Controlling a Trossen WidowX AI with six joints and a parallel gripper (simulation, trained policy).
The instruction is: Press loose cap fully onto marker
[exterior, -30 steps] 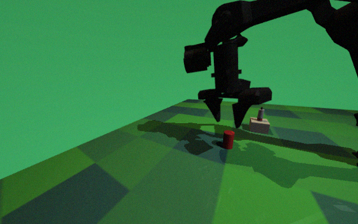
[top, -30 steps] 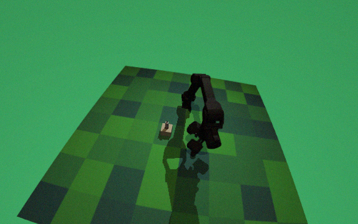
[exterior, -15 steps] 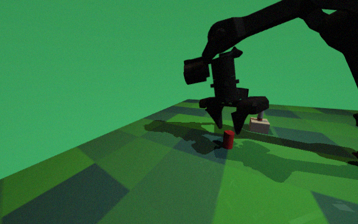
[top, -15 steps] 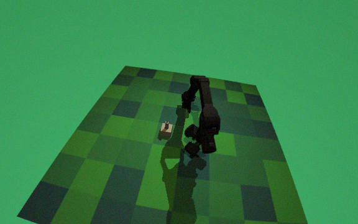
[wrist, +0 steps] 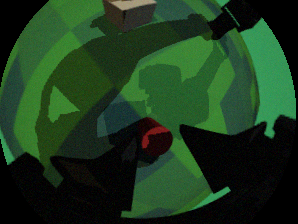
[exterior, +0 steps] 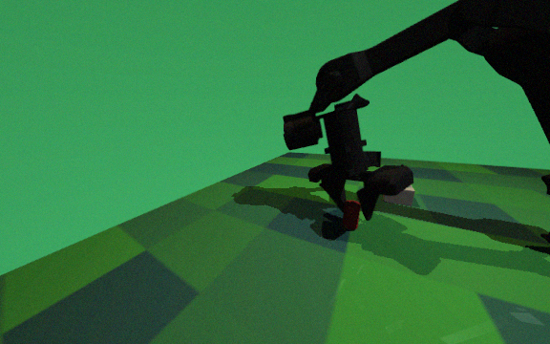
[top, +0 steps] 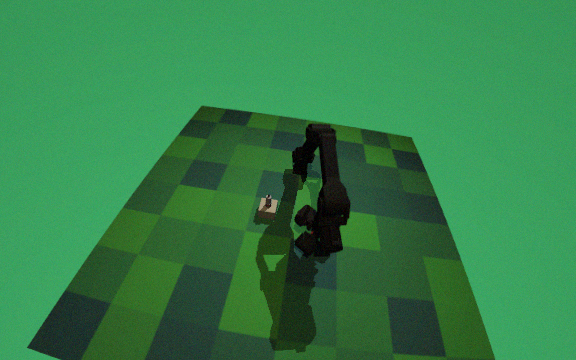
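The red cap is 10 mm ahead of my gripper tip. Round my gripper tip: holder block 90 mm behind, 180 mm to the right, 10 mm below.
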